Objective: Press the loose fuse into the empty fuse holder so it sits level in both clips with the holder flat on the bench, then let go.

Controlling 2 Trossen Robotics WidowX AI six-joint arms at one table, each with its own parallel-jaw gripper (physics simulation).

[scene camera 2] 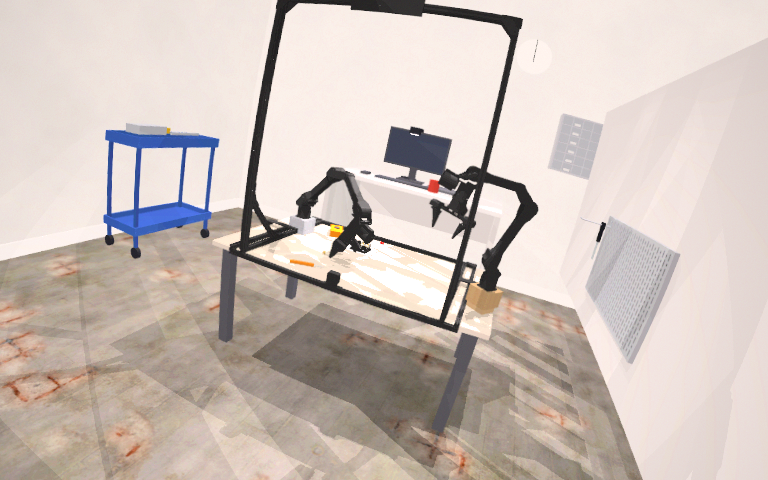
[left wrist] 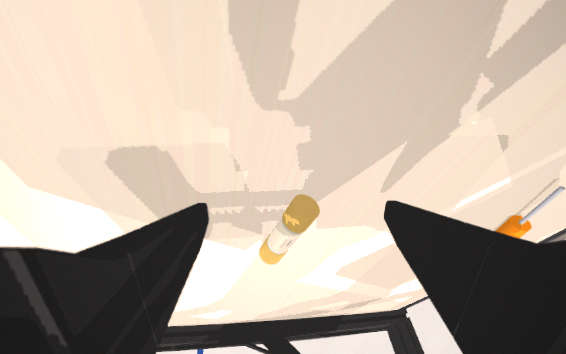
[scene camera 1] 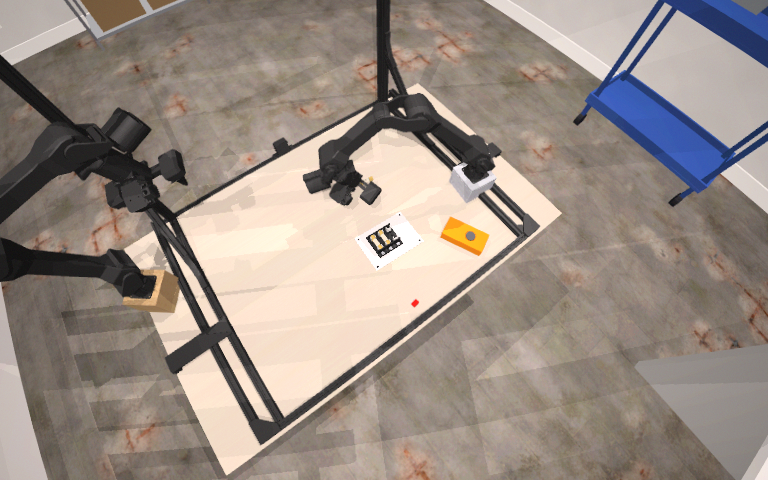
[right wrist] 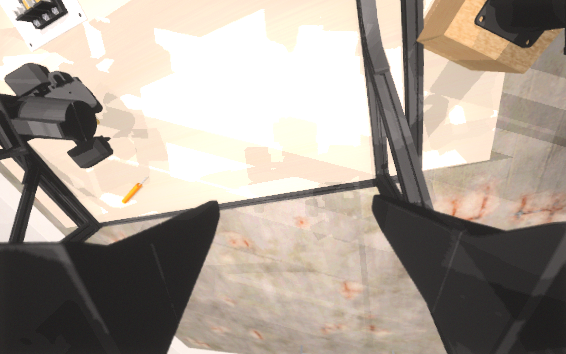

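Observation:
The loose fuse, white with gold caps, shows between the fingertips of my left gripper in the left wrist view, with neither finger touching it. My left gripper is open, low over the bench. The black fuse holder is on a white plate, below the left gripper in scene camera 1. It carries two gold-capped fuses; its third place, at the right, looks empty. The left arm partly hides it in scene camera 2. My right gripper is open and empty, raised high.
An orange box with a grey knob lies right of the plate in scene camera 1. A small red block is near the bench edge. An orange screwdriver lies by the black frame rail.

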